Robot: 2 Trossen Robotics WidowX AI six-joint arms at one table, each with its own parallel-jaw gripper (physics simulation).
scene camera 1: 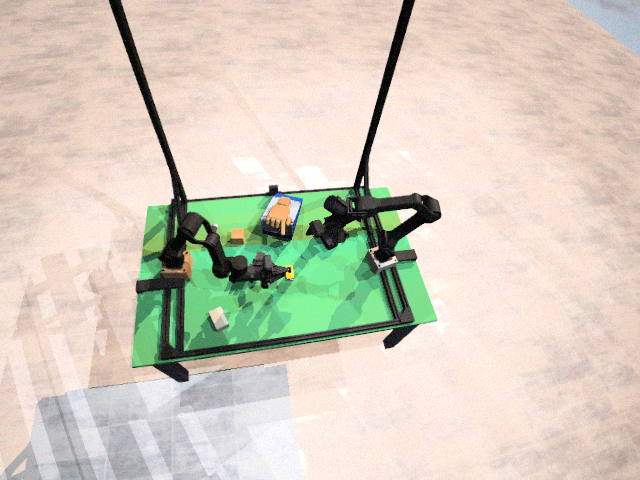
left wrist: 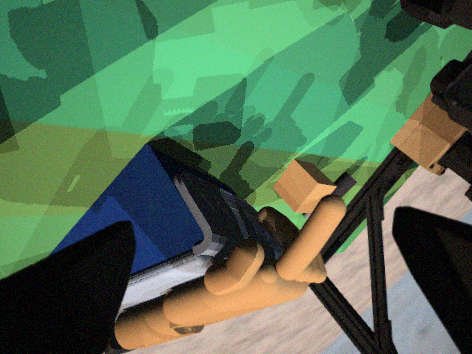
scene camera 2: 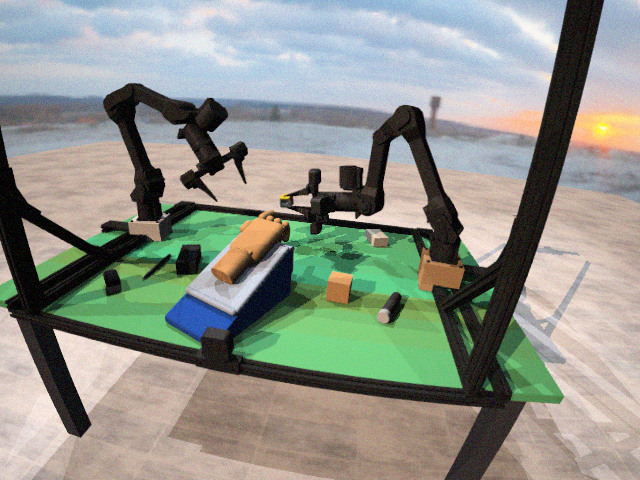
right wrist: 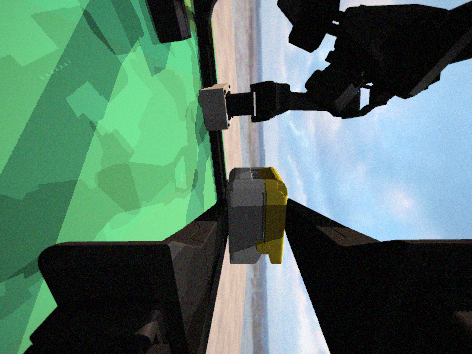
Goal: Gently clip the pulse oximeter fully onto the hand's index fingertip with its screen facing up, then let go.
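Pixels of known places: left gripper, fingertip midpoint: (scene camera 1: 312, 232) (left wrist: 264, 227) (scene camera 2: 231, 192) (right wrist: 306, 5); right gripper, fingertip midpoint: (scene camera 1: 288, 271) (scene camera 2: 286, 201) (right wrist: 255, 205); left arm's base, origin of the base link: (scene camera 1: 383, 255) (scene camera 2: 149, 217) (right wrist: 228, 105); right arm's base, origin of the base link: (scene camera 1: 175, 261) (left wrist: 455, 150) (scene camera 2: 442, 257).
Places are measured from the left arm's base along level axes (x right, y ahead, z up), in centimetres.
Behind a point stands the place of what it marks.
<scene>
The pulse oximeter (scene camera 1: 290, 277) {x -0.3, y 43.8, z 9.2 cm} (scene camera 2: 285, 200) {x 2.2, y 43.0, z 7.9 cm} (right wrist: 275, 215) {x 3.4, y 44.6, z 9.0 cm}, yellow above and grey below, is held in the air. Its yellow side with a dark screen faces up in scene camera 1. My right gripper (scene camera 1: 285, 271) {x 3.1, y 43.5, z 7.9 cm} (right wrist: 255, 205) {x 3.1, y 43.5, z 7.9 cm} is shut on it. The tan hand (scene camera 1: 280, 208) {x 33.0, y 36.2, z 8.0 cm} (scene camera 2: 253, 241) {x 33.9, y 37.1, z 7.9 cm} (left wrist: 225, 300) {x 28.4, y 34.8, z 8.7 cm} lies on a sloped support, its index finger (scene camera 1: 283, 226) (left wrist: 312, 237) extended and bare. The oximeter is apart from the finger. My left gripper (scene camera 2: 231, 191) {x 14.0, y 29.2, z 12.7 cm} (left wrist: 264, 227) {x 14.0, y 29.2, z 12.7 cm} is open and empty, above the table beside the hand. Its fingertips are hard to make out in scene camera 1.
The blue wedge (scene camera 2: 279, 291) {x 35.7, y 42.8, z -2.9 cm} (left wrist: 122, 210) {x 28.8, y 30.9, z -2.4 cm} bears the hand. An orange block (scene camera 1: 237, 236) {x 30.9, y 56.9, z -0.9 cm} (scene camera 2: 339, 287) {x 34.9, y 55.9, z -1.9 cm} (left wrist: 302, 186) {x 30.9, y 54.3, z -2.3 cm} and a dark cylinder (scene camera 2: 390, 308) {x 40.6, y 66.3, z -3.5 cm} lie beside it. A pale block (scene camera 1: 218, 318) {x -1.9, y 73.7, z -2.9 cm} (scene camera 2: 377, 237) {x 2.0, y 72.9, z -2.9 cm}, black box (scene camera 2: 188, 259) {x 22.9, y 19.3, z -2.5 cm}, thin pen (scene camera 2: 156, 266) {x 22.5, y 10.4, z -5.2 cm} and small black object (scene camera 2: 112, 282) {x 34.4, y 4.7, z -3.3 cm} lie elsewhere.
</scene>
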